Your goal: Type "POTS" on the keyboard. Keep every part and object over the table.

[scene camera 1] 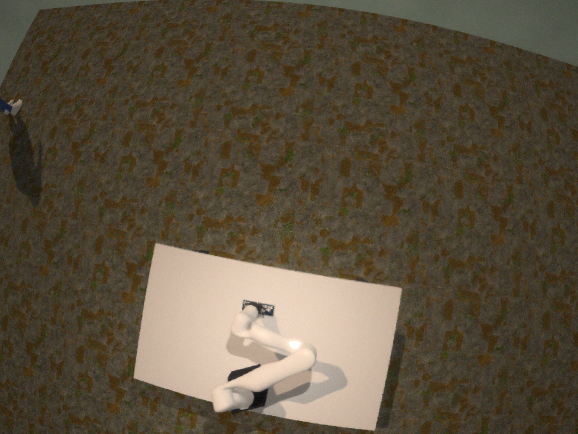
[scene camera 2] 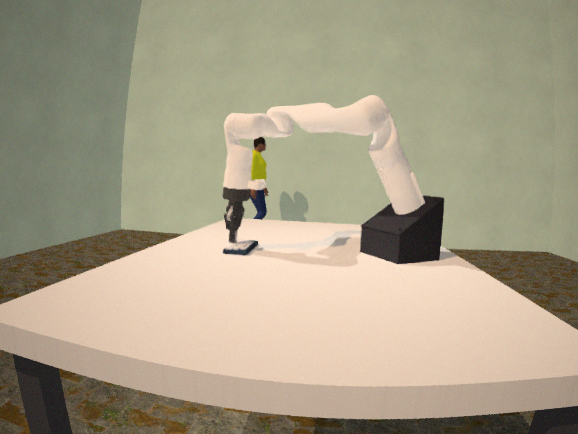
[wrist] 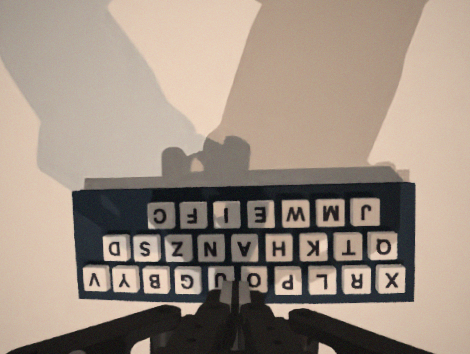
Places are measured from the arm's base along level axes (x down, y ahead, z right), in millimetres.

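Pixels of known places: gripper, fingertip midpoint: (scene camera 1: 258,303) (scene camera 2: 232,243) (wrist: 235,298); arm's base at its link origin: (scene camera 1: 245,397) (scene camera 2: 409,206).
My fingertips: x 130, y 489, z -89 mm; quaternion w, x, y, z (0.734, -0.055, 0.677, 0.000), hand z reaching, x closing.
Note:
For each thing: its top centre in the pictures, then the offset to it from my fingertips. Level surfaces: height alone.
- dark blue keyboard at its top centre: (wrist: 235,249) (scene camera 2: 241,242) (scene camera 1: 257,308) dx -4, dy -28, dz +2 mm
- P key at its top centre: (wrist: 288,282) dx -3, dy -14, dz -26 mm
- O key at its top centre: (wrist: 254,280) dx +0, dy -12, dz -9 mm
- T key at its top centre: (wrist: 348,247) dx -3, dy -35, dz -54 mm
- S key at its top centre: (wrist: 145,249) dx -4, dy -22, dz +50 mm
- U key at its top centre: (wrist: 220,280) dx +0, dy -9, dz +9 mm
- white table at its surface level: dx +14 mm
The dark blue keyboard (scene camera 1: 269,309) (scene camera 2: 241,248) (wrist: 397,212) lies flat on the table with white letter keys, upside down in the wrist view. There, the P key (wrist: 287,281) and the O key (wrist: 255,276) are in the row nearest my gripper, the T key (wrist: 348,247) in the middle row at right, the S key (wrist: 146,248) in the middle row at left. My gripper (scene camera 2: 233,239) (wrist: 235,298) is shut and empty, pointing down. Its tips are low over the near row, overlapping parts of the U key (wrist: 218,276) and O. Whether they touch a key cannot be told.
The white table (scene camera 1: 185,310) (scene camera 2: 300,320) carries the arm's black base (scene camera 2: 381,244) behind the keyboard. The table's far edge in scene camera 1 lies beyond the keyboard. A person (scene camera 2: 258,167) in a yellow top stands beyond the table. Arm shadows fall over part of the keyboard.

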